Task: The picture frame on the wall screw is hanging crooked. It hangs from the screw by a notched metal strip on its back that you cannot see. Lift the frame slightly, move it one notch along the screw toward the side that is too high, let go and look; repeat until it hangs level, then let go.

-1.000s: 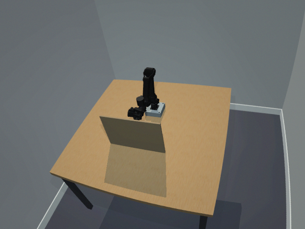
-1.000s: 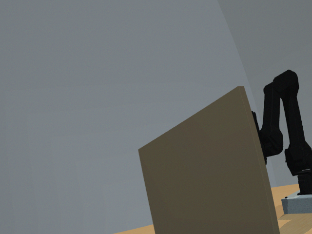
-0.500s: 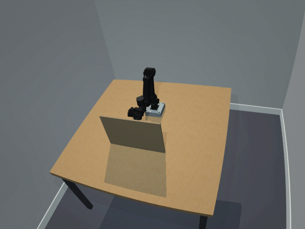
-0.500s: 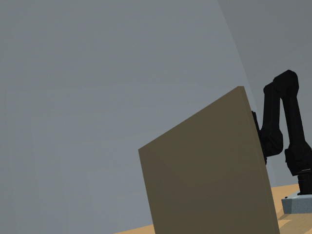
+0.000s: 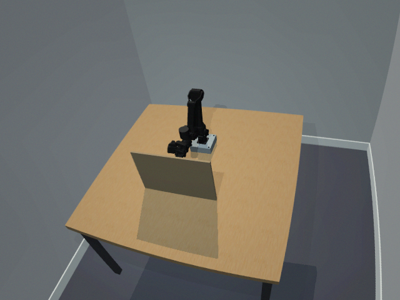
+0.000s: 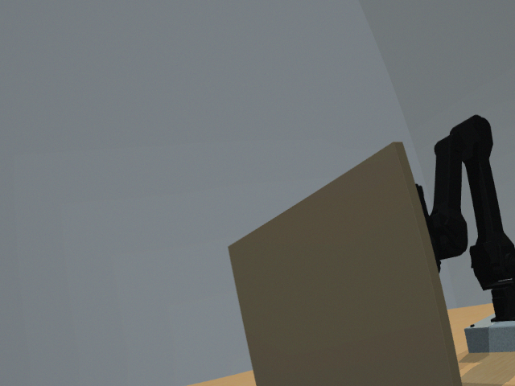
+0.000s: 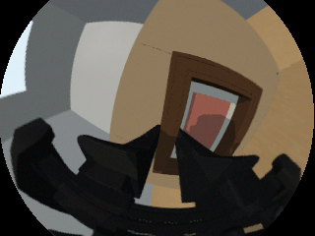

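Now: the picture frame 1 cm ahead of my gripper tip, 1 cm to the right of it and 5 cm below it. Also, from my gripper tip: wall panel: 2 cm ahead, 1 cm to the right, 6 cm below.
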